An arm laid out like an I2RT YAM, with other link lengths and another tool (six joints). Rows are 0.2 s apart.
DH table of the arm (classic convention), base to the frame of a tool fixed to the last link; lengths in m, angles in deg. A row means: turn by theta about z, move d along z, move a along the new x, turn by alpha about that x. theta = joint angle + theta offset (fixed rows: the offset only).
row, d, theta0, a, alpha
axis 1, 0.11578, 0, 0.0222, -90
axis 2, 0, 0, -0.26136, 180
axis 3, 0, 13.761, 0.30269, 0
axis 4, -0.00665, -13.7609, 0.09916, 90
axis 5, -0.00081, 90, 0, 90
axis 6, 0.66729, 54.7, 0.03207, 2.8
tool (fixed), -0.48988, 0, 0, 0
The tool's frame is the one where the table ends.
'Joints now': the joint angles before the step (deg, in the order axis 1, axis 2, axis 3, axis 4, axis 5, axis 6). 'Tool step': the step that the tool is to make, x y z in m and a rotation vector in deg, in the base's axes. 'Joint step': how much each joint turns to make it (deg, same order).
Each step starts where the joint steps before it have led.
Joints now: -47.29 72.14 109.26 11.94 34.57 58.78
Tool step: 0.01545 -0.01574 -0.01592 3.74 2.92 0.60
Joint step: 0.02 1.25 1.15 -5.10 -0.12 0.84
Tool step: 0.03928 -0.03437 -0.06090 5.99 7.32 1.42
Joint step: -0.02 -0.68 -7.91 -2.06 -1.94 -0.13
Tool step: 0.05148 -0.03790 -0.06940 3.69 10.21 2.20
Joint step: 0.00 2.30 -7.31 1.82 -4.44 -3.68
